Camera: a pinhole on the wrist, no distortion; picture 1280 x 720 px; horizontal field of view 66.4 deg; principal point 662.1 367.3 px. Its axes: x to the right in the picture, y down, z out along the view. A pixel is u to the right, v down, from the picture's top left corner.
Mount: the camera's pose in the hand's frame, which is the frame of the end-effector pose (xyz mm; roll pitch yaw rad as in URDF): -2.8 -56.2 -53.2 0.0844 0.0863 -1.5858
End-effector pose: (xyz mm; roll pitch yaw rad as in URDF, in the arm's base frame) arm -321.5 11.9 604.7 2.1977 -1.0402 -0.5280
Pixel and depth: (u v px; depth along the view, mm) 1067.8 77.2 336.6
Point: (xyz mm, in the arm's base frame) -173.0 -168.5 321.7
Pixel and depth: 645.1 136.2 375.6
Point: -294.8 -242.9 372.9
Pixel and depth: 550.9 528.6 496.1
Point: -252.8 -421.3 484.8
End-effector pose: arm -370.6 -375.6 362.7 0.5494 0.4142 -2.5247
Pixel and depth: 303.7 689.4 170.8
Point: -476.8 -360.0 441.0
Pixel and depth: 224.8 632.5 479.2
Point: -663.3 -412.9 734.2
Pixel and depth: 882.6 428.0 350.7
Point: -583.3 -168.2 515.1
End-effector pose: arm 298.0 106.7 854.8 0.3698 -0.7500 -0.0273
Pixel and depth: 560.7 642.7 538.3
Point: 62.5 -113.4 1252.1
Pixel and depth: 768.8 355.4 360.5
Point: 103.4 -114.1 1000.5
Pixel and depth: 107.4 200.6 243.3
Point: 111.5 98.1 962.5
